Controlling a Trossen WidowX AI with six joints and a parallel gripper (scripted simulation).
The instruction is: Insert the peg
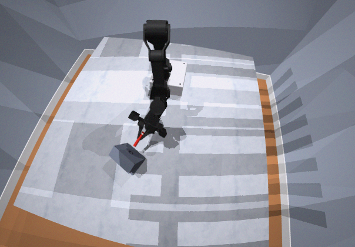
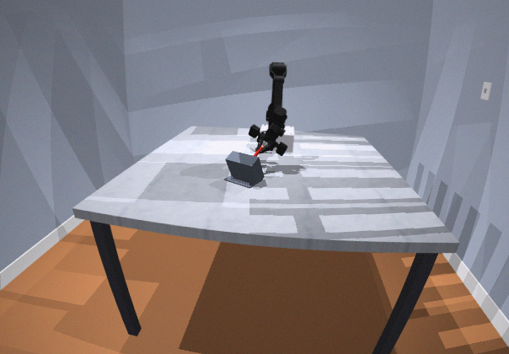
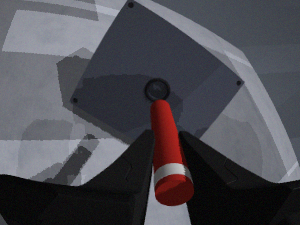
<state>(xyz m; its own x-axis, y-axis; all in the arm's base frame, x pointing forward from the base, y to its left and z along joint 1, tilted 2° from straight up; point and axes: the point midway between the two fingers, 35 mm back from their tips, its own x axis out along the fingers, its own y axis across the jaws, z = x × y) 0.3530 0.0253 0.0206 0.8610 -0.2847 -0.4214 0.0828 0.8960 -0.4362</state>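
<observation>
The sloped panel lies 90 mm ahead of my gripper tip, 30 mm to the right of it and 40 mm below it. Round my gripper tip: red peg 10 mm behind, 10 mm above.
</observation>
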